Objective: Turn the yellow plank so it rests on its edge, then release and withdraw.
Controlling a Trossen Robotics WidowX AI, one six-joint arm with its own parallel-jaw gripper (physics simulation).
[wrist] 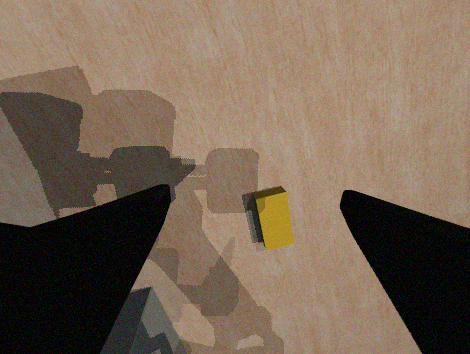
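The yellow plank lies on the wood-grained table right of the middle of the wrist view. A bright yellow face points up toward the camera, a narrow darker face shows at its far end, and a thin shadow runs along its left side. Whether it rests on its edge or on its broad side I cannot tell from this view. My gripper is open and empty, with its two black fingers wide apart. The plank shows below and between the fingertips, closer to the right one, and neither finger appears to touch it.
A grey-blue angular object shows at the bottom left, partly hidden behind the left finger. A pale grey area lies at the left edge. Shadows of the arm and gripper fall across the left and lower middle of the table.
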